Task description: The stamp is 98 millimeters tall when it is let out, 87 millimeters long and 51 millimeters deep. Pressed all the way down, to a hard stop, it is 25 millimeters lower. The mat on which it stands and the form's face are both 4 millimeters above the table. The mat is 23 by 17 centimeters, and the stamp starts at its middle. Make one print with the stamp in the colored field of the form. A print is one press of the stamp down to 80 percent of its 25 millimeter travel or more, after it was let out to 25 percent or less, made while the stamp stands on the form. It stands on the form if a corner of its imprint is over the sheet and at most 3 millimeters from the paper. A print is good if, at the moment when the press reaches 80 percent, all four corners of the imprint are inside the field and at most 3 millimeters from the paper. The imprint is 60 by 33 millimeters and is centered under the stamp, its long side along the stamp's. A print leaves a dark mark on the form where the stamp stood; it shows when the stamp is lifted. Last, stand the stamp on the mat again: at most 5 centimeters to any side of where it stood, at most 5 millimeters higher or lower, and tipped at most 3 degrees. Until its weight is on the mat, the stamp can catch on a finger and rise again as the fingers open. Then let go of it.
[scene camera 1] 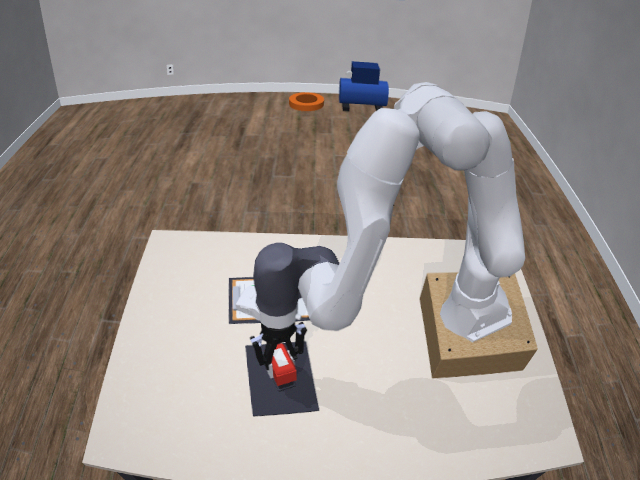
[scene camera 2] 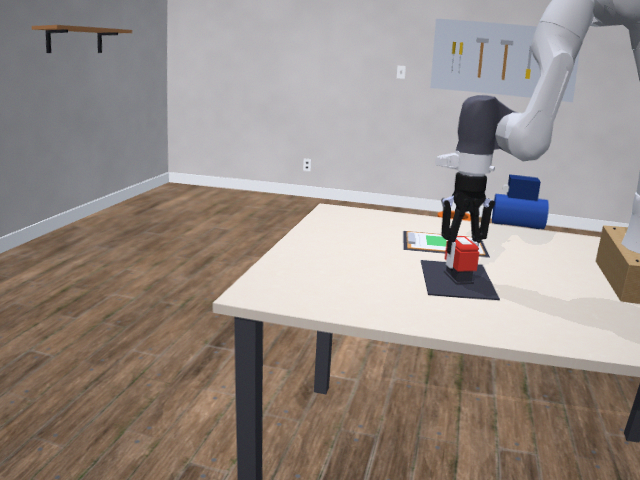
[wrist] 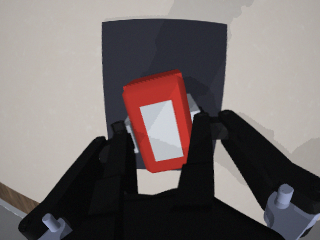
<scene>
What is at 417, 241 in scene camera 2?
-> A form.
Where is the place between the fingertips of my gripper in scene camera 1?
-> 280, 371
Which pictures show my gripper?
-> Scene camera 1, scene camera 2 and the wrist view: all of them.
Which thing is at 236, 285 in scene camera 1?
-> A form.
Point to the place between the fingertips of my gripper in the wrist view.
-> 164, 110
</scene>
